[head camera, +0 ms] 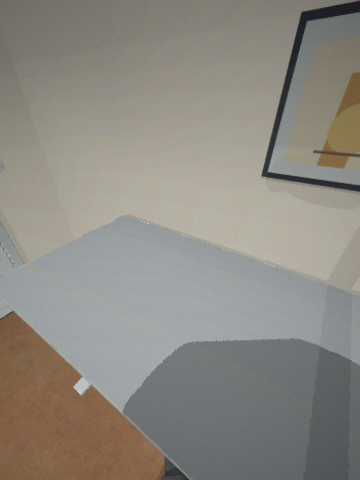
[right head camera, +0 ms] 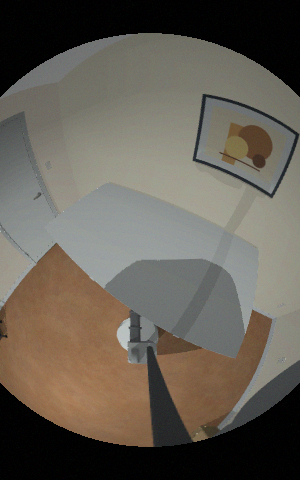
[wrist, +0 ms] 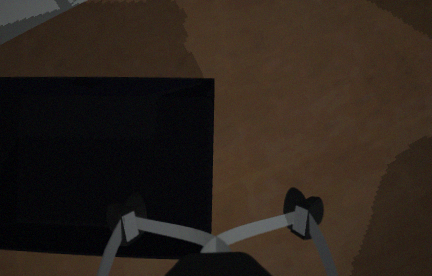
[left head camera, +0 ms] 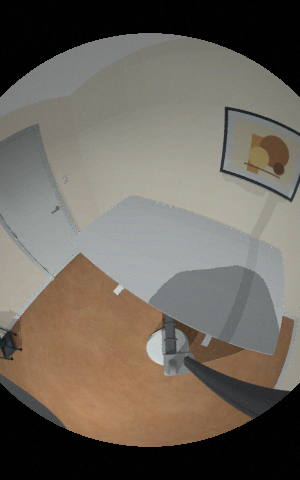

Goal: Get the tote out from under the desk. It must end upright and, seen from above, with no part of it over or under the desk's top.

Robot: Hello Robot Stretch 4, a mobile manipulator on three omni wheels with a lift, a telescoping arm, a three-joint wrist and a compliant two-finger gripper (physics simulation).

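The near-black tote fills the left of the wrist view, seen from above. It looks upright on the brown floor, its inside very dark. Its right edge runs between the fingers. My gripper is open and empty: the left finger is over the tote near its lower right corner, the right finger over floor beyond its right edge. The height between fingers and tote is hard to tell. The grey desk hides the tote and gripper in the head views; my arm reaches under its front edge.
White desk feet show at the desk's front edge, with another foot right of my arm. A wall stands behind the desk. A door is at the left. A dark stand is at far left.
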